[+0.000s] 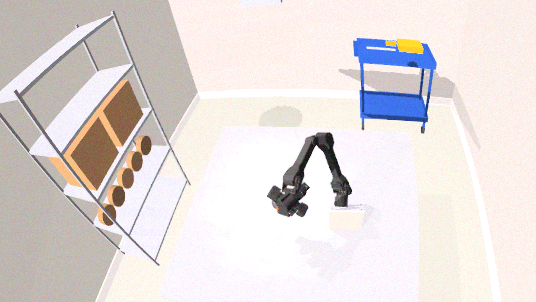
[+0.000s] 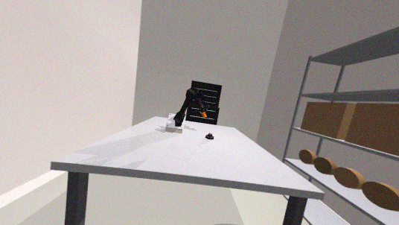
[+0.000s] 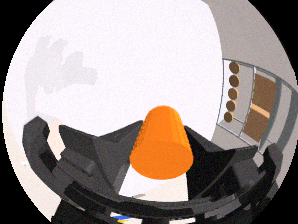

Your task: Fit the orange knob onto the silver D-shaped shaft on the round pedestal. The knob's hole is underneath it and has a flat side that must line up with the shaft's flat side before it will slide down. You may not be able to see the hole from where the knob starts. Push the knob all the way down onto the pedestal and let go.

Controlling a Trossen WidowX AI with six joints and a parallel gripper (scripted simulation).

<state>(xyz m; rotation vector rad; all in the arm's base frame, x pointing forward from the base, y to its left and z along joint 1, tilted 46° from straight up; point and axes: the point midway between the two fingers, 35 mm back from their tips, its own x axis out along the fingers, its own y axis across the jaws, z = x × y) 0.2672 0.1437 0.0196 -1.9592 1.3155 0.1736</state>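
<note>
The orange knob lies 20 mm behind my gripper tip, 10 mm to the left of it and 30 mm above it. The rest, counted from my gripper tip: pedestal 60 mm ahead, 160 mm to the right, 160 mm below.
</note>
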